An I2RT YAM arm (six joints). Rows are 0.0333 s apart.
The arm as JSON. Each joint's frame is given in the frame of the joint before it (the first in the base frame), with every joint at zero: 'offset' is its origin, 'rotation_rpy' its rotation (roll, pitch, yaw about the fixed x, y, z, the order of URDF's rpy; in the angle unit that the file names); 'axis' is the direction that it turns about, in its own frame. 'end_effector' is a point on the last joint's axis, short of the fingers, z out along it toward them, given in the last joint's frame.
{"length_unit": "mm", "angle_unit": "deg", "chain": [
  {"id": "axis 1", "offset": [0.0, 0.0, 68.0], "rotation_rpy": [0.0, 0.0, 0.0], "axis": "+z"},
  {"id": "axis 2", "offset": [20.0, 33.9, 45.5], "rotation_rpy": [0.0, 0.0, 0.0], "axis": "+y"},
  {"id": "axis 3", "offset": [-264.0, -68.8, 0.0], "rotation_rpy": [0.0, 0.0, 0.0], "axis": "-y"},
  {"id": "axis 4", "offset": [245.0, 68.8, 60.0], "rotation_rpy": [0.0, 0.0, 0.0], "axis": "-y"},
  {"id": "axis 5", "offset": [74.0, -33.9, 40.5], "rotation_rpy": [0.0, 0.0, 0.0], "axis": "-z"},
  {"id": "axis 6", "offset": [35.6, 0.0, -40.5], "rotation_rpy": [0.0, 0.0, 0.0], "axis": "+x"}
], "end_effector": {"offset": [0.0, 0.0, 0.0], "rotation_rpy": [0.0, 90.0, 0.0]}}
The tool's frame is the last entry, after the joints.
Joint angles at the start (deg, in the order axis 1, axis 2, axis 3, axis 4, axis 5, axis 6):
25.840, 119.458, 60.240, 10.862, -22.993, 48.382
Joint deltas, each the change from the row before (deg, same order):
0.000, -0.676, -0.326, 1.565, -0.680, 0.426
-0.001, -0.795, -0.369, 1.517, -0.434, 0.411
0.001, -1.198, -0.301, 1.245, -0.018, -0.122
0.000, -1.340, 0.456, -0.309, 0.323, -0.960
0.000, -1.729, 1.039, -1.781, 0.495, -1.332
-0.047, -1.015, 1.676, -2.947, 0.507, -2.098
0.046, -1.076, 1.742, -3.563, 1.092, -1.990
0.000, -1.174, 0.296, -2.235, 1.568, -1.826
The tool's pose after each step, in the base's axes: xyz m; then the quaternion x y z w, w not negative. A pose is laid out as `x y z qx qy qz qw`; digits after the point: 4 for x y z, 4 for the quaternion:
0.3525 0.1866 0.0889 0.1064 0.9058 0.3717 0.1733
0.3529 0.1871 0.0946 0.1036 0.8995 0.3831 0.1826
0.3535 0.1873 0.1029 0.0976 0.8933 0.3920 0.1972
0.3551 0.1879 0.1134 0.0880 0.8897 0.3946 0.2121
0.3570 0.1885 0.1273 0.0773 0.8880 0.3931 0.2258
0.3598 0.1892 0.1380 0.0639 0.8905 0.3849 0.2340
0.3615 0.1897 0.1488 0.0537 0.8951 0.3714 0.2408
0.3600 0.1879 0.1549 0.0467 0.8999 0.3550 0.2490

